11 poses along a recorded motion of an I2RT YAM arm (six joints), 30 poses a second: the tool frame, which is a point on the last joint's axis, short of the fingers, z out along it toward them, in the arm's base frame.
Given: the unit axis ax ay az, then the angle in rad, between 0 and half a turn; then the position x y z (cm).
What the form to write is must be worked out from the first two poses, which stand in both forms.
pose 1, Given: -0.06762 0.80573 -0.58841 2.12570 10.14 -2.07 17.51
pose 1, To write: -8.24 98.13 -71.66 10.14 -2.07 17.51
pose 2, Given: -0.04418 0.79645 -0.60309 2.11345 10.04 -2.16 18.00
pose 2, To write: -5.35 96.44 -73.03 10.04 -2.16 18.00
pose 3, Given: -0.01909 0.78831 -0.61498 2.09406 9.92 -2.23 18.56
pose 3, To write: -2.29 94.58 -73.79 9.92 -2.23 18.56
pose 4, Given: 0.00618 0.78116 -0.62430 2.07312 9.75 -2.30 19.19
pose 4, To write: 0.73 92.79 -74.16 9.75 -2.30 19.19
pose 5, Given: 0.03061 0.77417 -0.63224 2.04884 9.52 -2.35 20.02
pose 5, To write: 3.59 90.88 -74.22 9.52 -2.35 20.02
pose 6, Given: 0.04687 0.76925 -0.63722 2.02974 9.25 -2.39 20.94
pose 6, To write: 5.45 89.46 -74.11 9.25 -2.39 20.94
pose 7, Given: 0.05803 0.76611 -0.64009 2.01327 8.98 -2.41 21.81
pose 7, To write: 6.69 88.37 -73.84 8.98 -2.41 21.81
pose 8, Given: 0.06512 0.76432 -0.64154 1.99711 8.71 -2.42 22.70
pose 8, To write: 7.45 87.46 -73.41 8.71 -2.42 22.70
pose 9, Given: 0.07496 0.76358 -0.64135 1.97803 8.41 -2.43 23.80
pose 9, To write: 8.50 86.54 -72.69 8.41 -2.43 23.80
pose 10, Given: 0.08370 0.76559 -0.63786 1.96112 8.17 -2.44 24.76
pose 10, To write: 9.40 86.02 -71.67 8.17 -2.44 24.76
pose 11, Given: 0.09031 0.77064 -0.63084 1.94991 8.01 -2.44 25.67
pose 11, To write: 10.09 86.10 -70.48 8.01 -2.44 25.67
